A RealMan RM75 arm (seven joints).
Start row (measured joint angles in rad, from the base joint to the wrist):
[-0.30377 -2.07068 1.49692 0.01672 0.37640 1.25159 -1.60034]
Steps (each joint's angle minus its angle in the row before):
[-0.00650 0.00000 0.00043 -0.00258 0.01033 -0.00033 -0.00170]
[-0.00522 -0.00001 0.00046 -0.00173 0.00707 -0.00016 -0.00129]
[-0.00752 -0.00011 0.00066 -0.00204 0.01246 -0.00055 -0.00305]
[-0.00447 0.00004 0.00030 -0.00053 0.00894 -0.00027 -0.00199]
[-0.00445 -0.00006 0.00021 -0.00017 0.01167 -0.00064 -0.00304]
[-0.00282 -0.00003 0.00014 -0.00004 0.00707 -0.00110 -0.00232]
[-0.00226 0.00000 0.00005 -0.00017 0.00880 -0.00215 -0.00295]
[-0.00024 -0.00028 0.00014 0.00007 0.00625 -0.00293 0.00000]
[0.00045 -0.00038 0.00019 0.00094 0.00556 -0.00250 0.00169]
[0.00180 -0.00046 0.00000 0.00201 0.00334 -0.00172 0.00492]
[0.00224 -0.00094 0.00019 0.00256 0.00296 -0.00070 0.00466]
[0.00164 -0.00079 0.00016 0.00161 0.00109 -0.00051 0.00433]
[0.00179 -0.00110 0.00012 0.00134 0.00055 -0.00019 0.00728]
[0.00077 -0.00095 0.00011 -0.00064 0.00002 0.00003 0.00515]
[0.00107 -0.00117 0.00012 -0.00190 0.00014 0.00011 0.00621]
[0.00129 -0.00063 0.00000 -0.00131 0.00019 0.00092 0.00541]
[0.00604 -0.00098 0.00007 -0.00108 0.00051 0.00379 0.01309]
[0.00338 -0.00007 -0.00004 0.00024 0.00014 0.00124 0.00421]
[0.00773 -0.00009 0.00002 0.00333 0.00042 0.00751 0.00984]
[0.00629 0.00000 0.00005 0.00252 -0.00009 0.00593 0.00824]
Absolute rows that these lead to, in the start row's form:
[-0.31027 -2.07068 1.49735 0.01414 0.38673 1.25126 -1.60204]
[-0.31549 -2.07069 1.49781 0.01241 0.39380 1.25110 -1.60333]
[-0.32301 -2.07080 1.49847 0.01037 0.40626 1.25055 -1.60638]
[-0.32748 -2.07076 1.49877 0.00984 0.41520 1.25028 -1.60837]
[-0.33193 -2.07082 1.49898 0.00967 0.42687 1.24964 -1.61141]
[-0.33475 -2.07085 1.49912 0.00963 0.43394 1.24854 -1.61373]
[-0.33701 -2.07085 1.49917 0.00946 0.44274 1.24639 -1.61668]
[-0.33725 -2.07113 1.49931 0.00953 0.44899 1.24346 -1.61668]
[-0.33680 -2.07151 1.49950 0.01047 0.45455 1.24096 -1.61499]
[-0.33500 -2.07197 1.49950 0.01248 0.45789 1.23924 -1.61007]
[-0.33276 -2.07291 1.49969 0.01504 0.46085 1.23854 -1.60541]
[-0.33112 -2.07370 1.49985 0.01665 0.46194 1.23803 -1.60108]
[-0.32933 -2.07480 1.49997 0.01799 0.46249 1.23784 -1.59380]
[-0.32856 -2.07575 1.50008 0.01735 0.46251 1.23787 -1.58865]
[-0.32749 -2.07692 1.50020 0.01545 0.46265 1.23798 -1.58244]
[-0.32620 -2.07755 1.50020 0.01414 0.46284 1.23890 -1.57703]
[-0.32016 -2.07853 1.50027 0.01306 0.46335 1.24269 -1.56394]
[-0.31678 -2.07860 1.50023 0.01330 0.46349 1.24393 -1.55973]
[-0.30905 -2.07869 1.50025 0.01663 0.46391 1.25144 -1.54989]
[-0.30276 -2.07869 1.50030 0.01915 0.46382 1.25737 -1.54165]

